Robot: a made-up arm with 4 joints. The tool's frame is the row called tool.
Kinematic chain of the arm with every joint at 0, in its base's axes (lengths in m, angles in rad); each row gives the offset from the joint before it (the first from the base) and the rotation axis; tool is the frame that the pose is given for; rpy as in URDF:
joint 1: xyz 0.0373 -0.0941 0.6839 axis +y
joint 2: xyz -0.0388 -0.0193 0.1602 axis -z
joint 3: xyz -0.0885 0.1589 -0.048 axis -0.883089 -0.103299 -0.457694
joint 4: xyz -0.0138 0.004 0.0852 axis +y
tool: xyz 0.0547 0.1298 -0.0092 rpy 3.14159 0 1.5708
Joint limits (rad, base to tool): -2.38..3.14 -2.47..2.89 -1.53..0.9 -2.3..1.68
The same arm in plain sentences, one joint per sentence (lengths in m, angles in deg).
The arm has four revolute joints in a row. What follows holds with every joint at zero, and every direction is one of the base frame's. The first joint is mounted 0.0373 m along +x and 0.0941 m along -y and 0.6839 m along +z from the base frame's origin and rotates about +y, from -136.36 to 179.91 deg. The second joint is mounted 0.0388 m along -x and 0.0193 m along -y and 0.1602 m along +z from the first joint and rotates about -z, from -141.52 to 165.58 deg. The third joint is mounted 0.0885 m along -x and 0.1589 m along +y and 0.048 m along -z from the second joint and rotates about the direction (-0.883089, -0.103299, -0.457694), from -87.66 to 51.57 deg. The fourth joint is mounted 0.0138 m along -x and 0.004 m along +y and 0.0852 m along +z from the third joint and rotates about +y, from -131.78 to 96.26 deg. The tool frame, which is the frame that the pose is given for, is mounted 0.0547 m along +x and 0.1298 m along +y and 0.0092 m along -z from the fourth joint; its axes are the base frame's turned by roll 180, pitch 0 and yaw 90 deg (as in URDF: about the fixed x, then y, then z).
